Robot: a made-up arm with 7 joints. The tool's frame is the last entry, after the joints.
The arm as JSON. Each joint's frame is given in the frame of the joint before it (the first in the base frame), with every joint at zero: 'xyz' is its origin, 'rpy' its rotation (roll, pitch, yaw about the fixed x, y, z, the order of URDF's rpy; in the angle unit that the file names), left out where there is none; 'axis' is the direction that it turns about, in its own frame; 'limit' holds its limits. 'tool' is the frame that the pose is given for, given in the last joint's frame.
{
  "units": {
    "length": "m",
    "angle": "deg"
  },
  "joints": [
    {
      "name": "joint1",
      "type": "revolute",
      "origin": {
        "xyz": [
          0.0,
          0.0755,
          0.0
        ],
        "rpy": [
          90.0,
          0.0,
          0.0
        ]
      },
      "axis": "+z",
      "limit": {
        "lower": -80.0,
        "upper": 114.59
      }
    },
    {
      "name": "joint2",
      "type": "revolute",
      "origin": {
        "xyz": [
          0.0,
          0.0,
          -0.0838
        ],
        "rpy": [
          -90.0,
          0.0,
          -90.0
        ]
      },
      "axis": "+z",
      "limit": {
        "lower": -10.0,
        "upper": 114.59
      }
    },
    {
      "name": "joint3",
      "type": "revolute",
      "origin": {
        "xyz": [
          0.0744,
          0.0,
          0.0
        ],
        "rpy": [
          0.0,
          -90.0,
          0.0
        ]
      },
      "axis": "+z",
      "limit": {
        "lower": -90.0,
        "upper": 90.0
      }
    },
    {
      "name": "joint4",
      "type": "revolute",
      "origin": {
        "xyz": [
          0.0,
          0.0,
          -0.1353
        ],
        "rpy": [
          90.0,
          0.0,
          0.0
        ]
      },
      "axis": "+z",
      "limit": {
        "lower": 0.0,
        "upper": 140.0
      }
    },
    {
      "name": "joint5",
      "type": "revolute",
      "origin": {
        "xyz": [
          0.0,
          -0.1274,
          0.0
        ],
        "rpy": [
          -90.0,
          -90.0,
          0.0
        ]
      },
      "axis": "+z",
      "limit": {
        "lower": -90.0,
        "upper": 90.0
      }
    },
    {
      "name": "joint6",
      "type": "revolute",
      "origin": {
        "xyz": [
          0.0,
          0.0,
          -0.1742
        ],
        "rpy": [
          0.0,
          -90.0,
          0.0
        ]
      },
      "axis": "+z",
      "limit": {
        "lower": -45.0,
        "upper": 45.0
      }
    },
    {
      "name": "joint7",
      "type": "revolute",
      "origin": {
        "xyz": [
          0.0,
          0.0,
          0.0
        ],
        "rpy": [
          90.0,
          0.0,
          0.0
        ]
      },
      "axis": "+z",
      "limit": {
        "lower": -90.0,
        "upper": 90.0
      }
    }
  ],
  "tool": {
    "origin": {
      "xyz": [
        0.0,
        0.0,
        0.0
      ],
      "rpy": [
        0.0,
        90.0,
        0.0
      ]
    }
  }
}
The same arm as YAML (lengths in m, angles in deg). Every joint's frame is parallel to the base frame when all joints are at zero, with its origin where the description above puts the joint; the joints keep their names.
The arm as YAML. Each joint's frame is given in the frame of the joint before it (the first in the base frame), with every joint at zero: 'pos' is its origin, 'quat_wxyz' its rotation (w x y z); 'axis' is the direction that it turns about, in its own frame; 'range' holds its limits. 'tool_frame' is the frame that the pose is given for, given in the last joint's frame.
length_unit: m
angle_unit: deg
joints:
  - joint: joint1
    pos: [0.0, 0.0755, 0.0]
    quat_wxyz: [1.0, 0.0, 0.0, 0.0]
    axis: [0.0, -1.0, 0.0]
    range: [-80.0, 114.59]
  - joint: joint2
    pos: [0.0, 0.0838, 0.0]
    quat_wxyz: [1.0, 0.0, 0.0, 0.0]
    axis: [1.0, 0.0, 0.0]
    range: [-10.0, 114.59]
  - joint: joint3
    pos: [0.0, 0.0, -0.0744]
    quat_wxyz: [1.0, 0.0, 0.0, 0.0]
    axis: [0.0, 0.0, 1.0]
    range: [-90.0, 90.0]
  - joint: joint4
    pos: [0.0, 0.0, -0.1353]
    quat_wxyz: [1.0, 0.0, 0.0, 0.0]
    axis: [0.0, -1.0, 0.0]
    range: [0.0, 140.0]
  - joint: joint5
    pos: [0.0, 0.0, -0.1274]
    quat_wxyz: [1.0, 0.0, 0.0, 0.0]
    axis: [0.0, 0.0, 1.0]
    range: [-90.0, 90.0]
  - joint: joint6
    pos: [0.0, 0.0, -0.1742]
    quat_wxyz: [1.0, 0.0, 0.0, 0.0]
    axis: [0.0, 1.0, 0.0]
    range: [-45.0, 45.0]
  - joint: joint7
    pos: [0.0, 0.0, 0.0]
    quat_wxyz: [1.0, 0.0, 0.0, 0.0]
    axis: [-1.0, 0.0, 0.0]
    range: [-90.0, 90.0]
tool_frame:
  pos: [0.0, 0.0, 0.0]
  quat_wxyz: [1.0, 0.0, 0.0, 0.0]

